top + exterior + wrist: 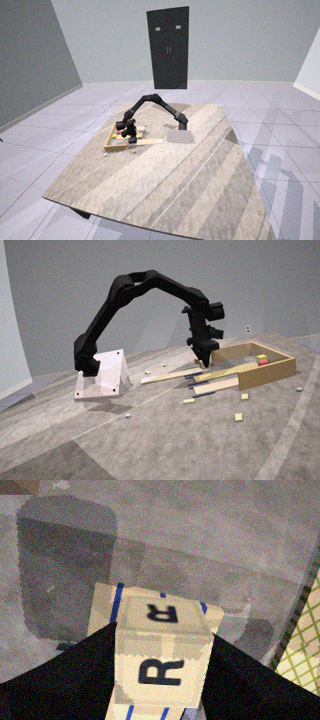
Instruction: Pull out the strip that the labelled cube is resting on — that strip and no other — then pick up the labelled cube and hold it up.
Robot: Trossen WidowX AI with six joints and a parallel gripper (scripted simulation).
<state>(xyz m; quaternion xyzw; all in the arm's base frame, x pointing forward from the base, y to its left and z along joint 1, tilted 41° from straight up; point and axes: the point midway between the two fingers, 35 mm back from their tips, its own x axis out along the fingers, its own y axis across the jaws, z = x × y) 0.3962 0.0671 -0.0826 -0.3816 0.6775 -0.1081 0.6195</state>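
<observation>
Right now the small orange cube is 10 cm to the left of my gripper tip and 4 cm behind it. Round my gripper tip: labelled cube 1 cm above.
</observation>
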